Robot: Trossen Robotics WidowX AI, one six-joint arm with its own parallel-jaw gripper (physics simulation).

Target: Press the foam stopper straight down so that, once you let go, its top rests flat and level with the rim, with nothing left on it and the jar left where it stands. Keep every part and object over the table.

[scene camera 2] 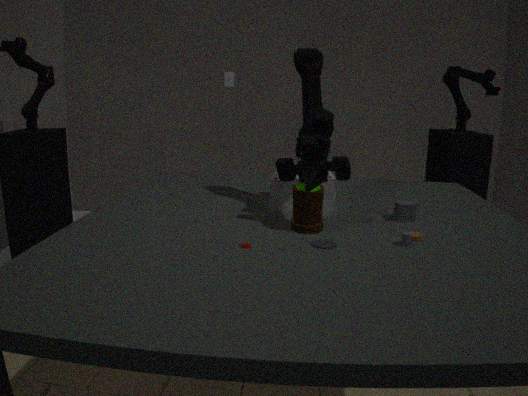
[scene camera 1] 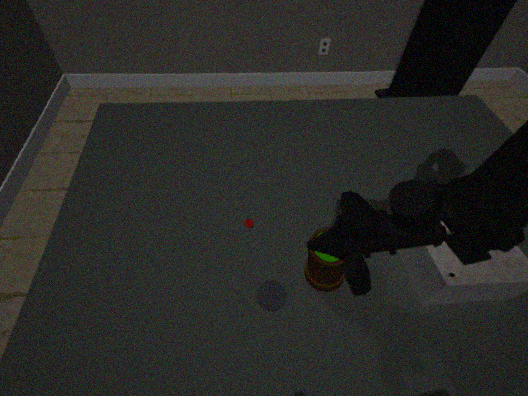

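A brown-orange jar [scene camera 1: 324,276] [scene camera 2: 307,212] stands upright on the table. The bright green foam stopper [scene camera 1: 327,257] [scene camera 2: 301,187] is in its mouth, partly hidden by the gripper. In the scene camera 2 view a little green shows at or slightly above the rim; whether it is exactly level I cannot tell. My gripper [scene camera 1: 314,245] [scene camera 2: 310,187] is shut and empty, pointing down with its tips at the stopper's top. Whether the tips touch it is hard to see in the dim light.
A small red disc [scene camera 1: 249,223] [scene camera 2: 246,245] and a flat grey disc [scene camera 1: 271,295] [scene camera 2: 323,244] lie near the jar. A grey block [scene camera 2: 405,212], a small grey piece [scene camera 2: 406,239] and an orange piece [scene camera 2: 417,236] lie at the right. A pale box [scene camera 1: 482,265] stands behind the jar.
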